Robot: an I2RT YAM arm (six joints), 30 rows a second.
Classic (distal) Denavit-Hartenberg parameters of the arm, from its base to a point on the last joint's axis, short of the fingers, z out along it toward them. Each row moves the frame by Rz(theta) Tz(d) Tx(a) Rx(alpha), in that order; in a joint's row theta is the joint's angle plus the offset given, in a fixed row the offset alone. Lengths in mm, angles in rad.
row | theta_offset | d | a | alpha
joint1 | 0 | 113.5 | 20 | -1.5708
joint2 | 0 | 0 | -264 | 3.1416
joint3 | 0.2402 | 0 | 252.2 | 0
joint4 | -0.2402 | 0 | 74 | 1.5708
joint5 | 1.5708 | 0 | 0 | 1.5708
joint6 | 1.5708 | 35.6 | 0 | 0
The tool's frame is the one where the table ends.
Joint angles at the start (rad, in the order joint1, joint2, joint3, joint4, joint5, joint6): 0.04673 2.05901 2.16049 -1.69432 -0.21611 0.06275
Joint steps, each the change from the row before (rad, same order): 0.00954 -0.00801 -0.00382 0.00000 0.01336 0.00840; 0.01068 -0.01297 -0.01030 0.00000 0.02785 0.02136; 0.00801 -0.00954 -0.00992 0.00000 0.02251 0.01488; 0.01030 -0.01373 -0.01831 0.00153 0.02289 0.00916; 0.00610 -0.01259 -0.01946 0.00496 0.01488 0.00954; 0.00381 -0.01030 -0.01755 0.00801 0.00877 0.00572; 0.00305 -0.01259 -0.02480 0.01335 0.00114 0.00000; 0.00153 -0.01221 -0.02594 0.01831 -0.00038 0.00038; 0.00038 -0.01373 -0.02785 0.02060 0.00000 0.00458; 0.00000 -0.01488 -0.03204 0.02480 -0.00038 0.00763
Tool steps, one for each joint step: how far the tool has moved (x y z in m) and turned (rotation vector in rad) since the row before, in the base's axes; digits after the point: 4 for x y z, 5 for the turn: -0.0020 0.0030 0.0019 -0.01338 -0.00314 0.00159; -0.0032 0.0028 0.0020 -0.02822 -0.00040 -0.00984; -0.0025 0.0020 0.0009 -0.02287 0.00119 -0.00632; -0.0035 0.0027 0.0004 -0.02331 0.00248 0.00162; -0.0028 0.0015 -0.0003 -0.01527 0.00173 -0.00308; -0.0019 0.0009 -0.0006 -0.00883 -0.00096 -0.00170; -0.0020 0.0009 -0.0016 -0.00102 -0.00124 0.00307; -0.0015 0.0004 -0.0020 0.00082 -0.00448 0.00115; -0.0016 0.0000 -0.0020 0.00055 -0.00597 -0.00417; -0.0016 -0.0001 -0.0027 0.00103 -0.00677 -0.00759
